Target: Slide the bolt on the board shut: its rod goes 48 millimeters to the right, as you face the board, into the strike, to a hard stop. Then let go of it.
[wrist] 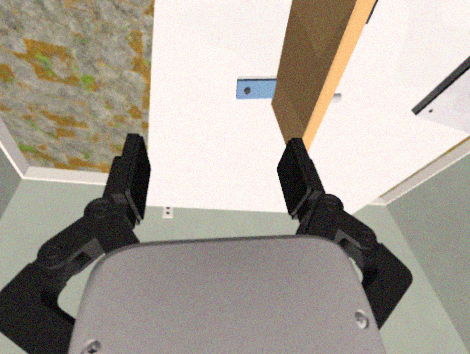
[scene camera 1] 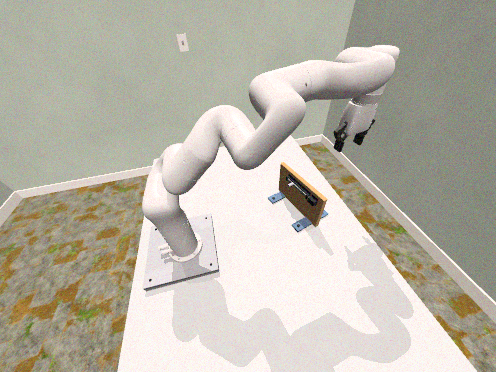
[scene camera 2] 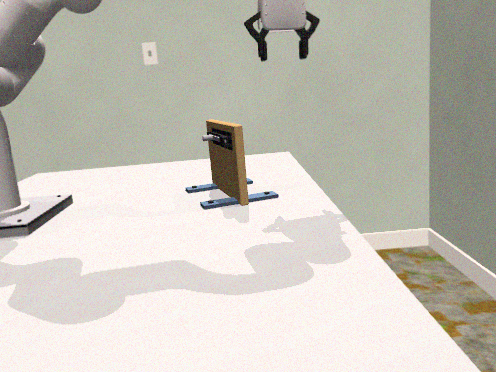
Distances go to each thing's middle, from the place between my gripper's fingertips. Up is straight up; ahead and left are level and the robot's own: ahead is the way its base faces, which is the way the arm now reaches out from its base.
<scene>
The wooden board (scene camera 2: 228, 169) lies 150 mm behind my hand, 30 mm to the left of it and 210 mm below it.
</scene>
